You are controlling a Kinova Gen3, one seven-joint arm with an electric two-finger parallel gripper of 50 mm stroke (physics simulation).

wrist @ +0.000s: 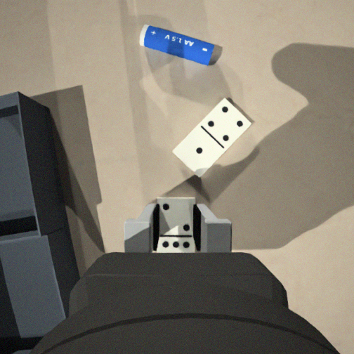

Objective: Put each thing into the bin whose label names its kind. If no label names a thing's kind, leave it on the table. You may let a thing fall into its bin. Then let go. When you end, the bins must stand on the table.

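My gripper (175, 219) is shut on a white domino (175, 217) with two dots on its far half; the near part of the domino is hidden by the gripper body. A second white domino (212, 137), with four dots and one dot, lies flat and slanted just beyond the fingertips. A blue AA battery (177, 45) lies on its side farther off, at the top. Dark grey bins (49, 170) stand at the left edge, partly out of view. Their labels do not show.
The bins' near wall runs along the left of the gripper, with a divider (17, 225) between two compartments. Broad shadows fall on the beige table (110, 125) at the right and beside the bins.
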